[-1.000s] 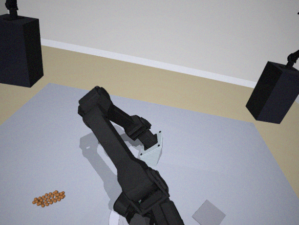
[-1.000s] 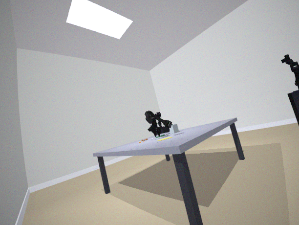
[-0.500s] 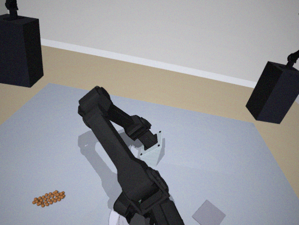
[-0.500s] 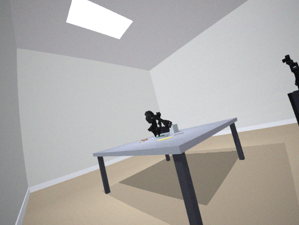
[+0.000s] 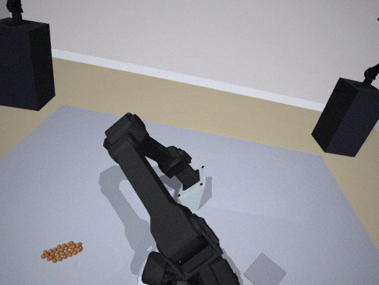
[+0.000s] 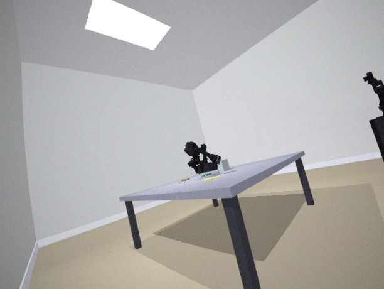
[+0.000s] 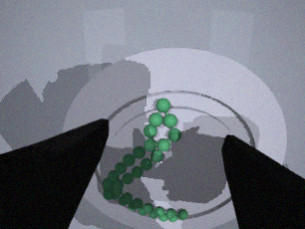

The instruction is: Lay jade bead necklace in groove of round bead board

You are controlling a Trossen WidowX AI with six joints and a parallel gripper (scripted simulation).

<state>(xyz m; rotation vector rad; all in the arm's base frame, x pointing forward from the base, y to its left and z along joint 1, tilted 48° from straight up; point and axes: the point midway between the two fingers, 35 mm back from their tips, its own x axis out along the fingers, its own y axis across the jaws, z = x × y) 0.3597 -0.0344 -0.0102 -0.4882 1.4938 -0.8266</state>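
Now: the round bead board 6 cm behind my gripper tip and 4 cm below it. The rest, counted from my gripper tip: yellow strip 14 cm ahead, 22 cm to the left, 5 cm below; flat grey square 10 cm behind, 23 cm to the left, 5 cm below.
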